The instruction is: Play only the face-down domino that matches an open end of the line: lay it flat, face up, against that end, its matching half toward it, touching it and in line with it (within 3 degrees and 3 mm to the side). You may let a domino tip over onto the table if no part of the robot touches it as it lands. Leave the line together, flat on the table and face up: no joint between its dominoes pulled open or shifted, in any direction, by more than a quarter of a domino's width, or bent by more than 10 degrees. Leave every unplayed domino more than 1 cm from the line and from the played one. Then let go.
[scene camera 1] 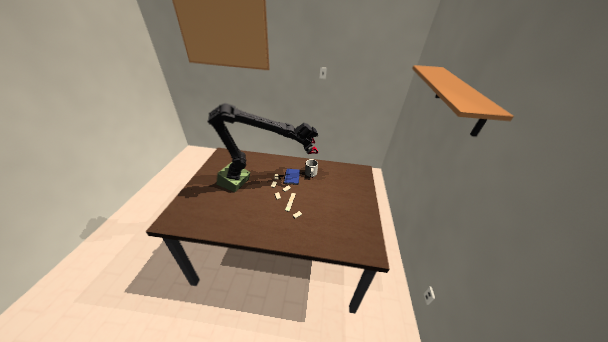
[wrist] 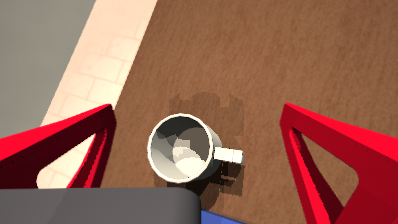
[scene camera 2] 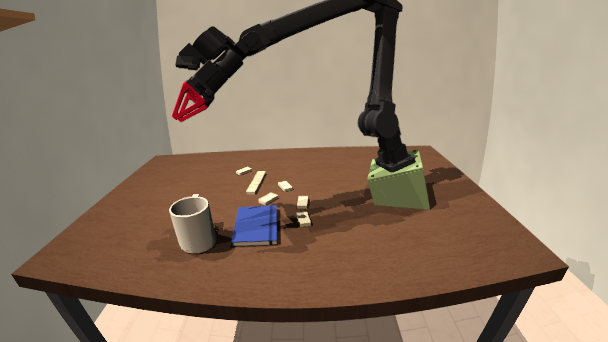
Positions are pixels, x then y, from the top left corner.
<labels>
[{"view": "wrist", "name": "gripper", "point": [198,113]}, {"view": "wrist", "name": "pale block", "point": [178,147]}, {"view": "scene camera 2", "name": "gripper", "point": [176,119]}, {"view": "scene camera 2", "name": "pale block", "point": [196,233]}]
</labels>
